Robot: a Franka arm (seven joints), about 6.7 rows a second.
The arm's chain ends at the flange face. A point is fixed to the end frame.
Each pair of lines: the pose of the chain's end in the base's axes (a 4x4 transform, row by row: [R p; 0 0 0 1], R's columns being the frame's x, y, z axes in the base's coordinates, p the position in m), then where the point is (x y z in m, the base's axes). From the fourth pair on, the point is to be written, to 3 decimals.
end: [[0.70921 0.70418 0.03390 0.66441], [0.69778 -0.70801 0.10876 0.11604], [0.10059 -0.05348 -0.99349 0.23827], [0 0 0 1]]
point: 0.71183 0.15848 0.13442
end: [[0.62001 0.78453 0.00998 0.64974], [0.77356 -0.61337 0.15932 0.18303], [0.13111 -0.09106 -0.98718 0.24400], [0 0 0 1]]
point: 0.69055 0.23584 0.14211
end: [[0.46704 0.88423 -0.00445 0.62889], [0.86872 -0.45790 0.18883 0.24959], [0.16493 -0.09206 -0.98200 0.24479], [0 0 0 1]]
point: 0.66093 0.31204 0.14525
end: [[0.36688 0.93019 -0.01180 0.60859], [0.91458 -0.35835 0.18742 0.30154], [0.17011 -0.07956 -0.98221 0.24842], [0 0 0 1]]
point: 0.635 0.367 0.149
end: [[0.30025 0.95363 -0.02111 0.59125], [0.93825 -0.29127 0.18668 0.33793], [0.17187 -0.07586 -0.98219 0.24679], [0 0 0 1]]
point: 0.613 0.405 0.148
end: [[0.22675 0.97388 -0.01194 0.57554], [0.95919 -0.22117 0.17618 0.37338], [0.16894 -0.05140 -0.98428 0.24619], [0 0 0 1]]
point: 0.595 0.441 0.147
